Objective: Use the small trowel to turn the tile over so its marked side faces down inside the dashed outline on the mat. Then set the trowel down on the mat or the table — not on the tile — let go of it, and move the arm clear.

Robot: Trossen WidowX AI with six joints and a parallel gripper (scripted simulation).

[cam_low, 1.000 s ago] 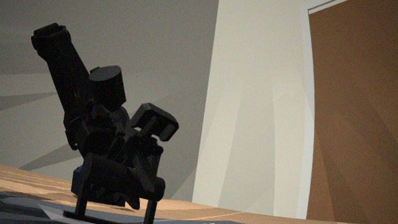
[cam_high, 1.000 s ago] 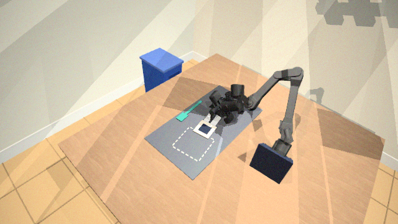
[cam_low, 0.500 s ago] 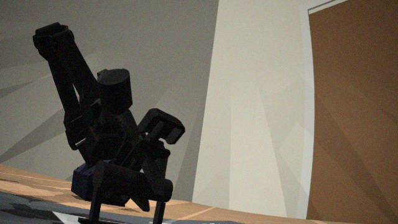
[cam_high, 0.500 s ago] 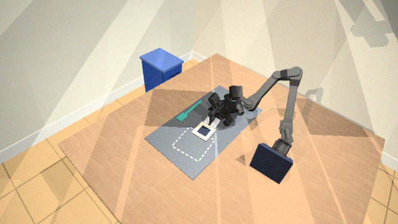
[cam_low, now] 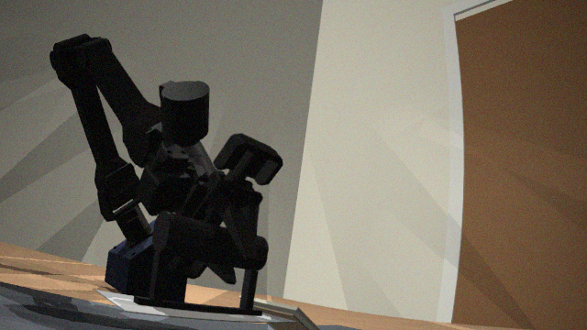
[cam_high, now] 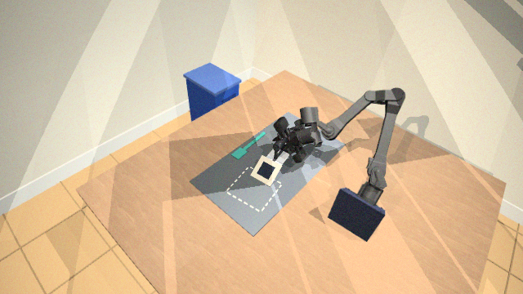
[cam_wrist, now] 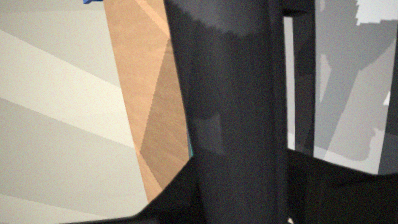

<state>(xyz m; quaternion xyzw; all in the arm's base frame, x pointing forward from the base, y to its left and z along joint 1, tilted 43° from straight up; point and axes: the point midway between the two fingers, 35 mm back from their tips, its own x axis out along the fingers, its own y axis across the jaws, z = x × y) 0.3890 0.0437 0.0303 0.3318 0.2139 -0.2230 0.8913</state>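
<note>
Right now the white tile is 9 cm to the left of my gripper tip, 6 cm below it and 5 cm behind it. The rest, counted from my gripper tip: grey mat: 10 cm below, 2 cm behind, 1 cm to the left; then teal flat tool: 12 cm ahead, 8 cm below, 4 cm to the left; then small trowel: 3 cm behind, 1 cm below.
</note>
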